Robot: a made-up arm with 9 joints.
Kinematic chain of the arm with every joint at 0, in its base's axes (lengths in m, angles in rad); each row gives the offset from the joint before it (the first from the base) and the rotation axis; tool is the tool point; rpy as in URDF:
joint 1: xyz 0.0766 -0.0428 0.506 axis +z
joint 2: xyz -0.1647 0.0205 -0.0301 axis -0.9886 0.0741 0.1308
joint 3: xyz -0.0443 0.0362 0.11 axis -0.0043 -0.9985 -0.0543
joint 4: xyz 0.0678 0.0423 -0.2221 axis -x
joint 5: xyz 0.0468 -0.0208 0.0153 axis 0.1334 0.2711 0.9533
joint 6: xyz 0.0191 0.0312 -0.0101 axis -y
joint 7: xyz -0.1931 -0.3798 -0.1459 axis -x
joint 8: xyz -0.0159 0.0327 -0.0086 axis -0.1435 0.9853 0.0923
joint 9: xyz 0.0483 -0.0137 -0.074 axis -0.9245 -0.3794 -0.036
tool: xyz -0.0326 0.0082 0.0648 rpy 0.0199 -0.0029 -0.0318
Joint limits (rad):
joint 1: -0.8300..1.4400
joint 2: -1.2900..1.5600
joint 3: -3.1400..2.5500
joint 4: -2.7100..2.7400
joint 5: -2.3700..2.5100
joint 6: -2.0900..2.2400
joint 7: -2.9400..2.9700
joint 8: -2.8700..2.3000
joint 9: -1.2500..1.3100
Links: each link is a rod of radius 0.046 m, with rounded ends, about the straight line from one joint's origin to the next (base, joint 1, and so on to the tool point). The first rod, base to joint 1, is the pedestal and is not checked.
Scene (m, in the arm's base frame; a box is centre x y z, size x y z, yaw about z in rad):
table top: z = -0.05
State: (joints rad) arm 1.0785 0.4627 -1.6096 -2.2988 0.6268 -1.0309 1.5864 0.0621 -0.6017
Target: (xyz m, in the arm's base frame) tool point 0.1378 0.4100 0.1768
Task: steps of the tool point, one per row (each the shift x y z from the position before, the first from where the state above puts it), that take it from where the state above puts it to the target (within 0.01 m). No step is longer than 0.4 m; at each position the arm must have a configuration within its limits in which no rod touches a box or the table.
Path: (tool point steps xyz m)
1: -0.1136 0.3061 -0.1217
2: 0.0231 0.3648 -0.0457
3: 0.1836 0.2311 -0.0792
4: 0.2732 0.1517 -0.0024
5: 0.3014 0.0228 0.0762

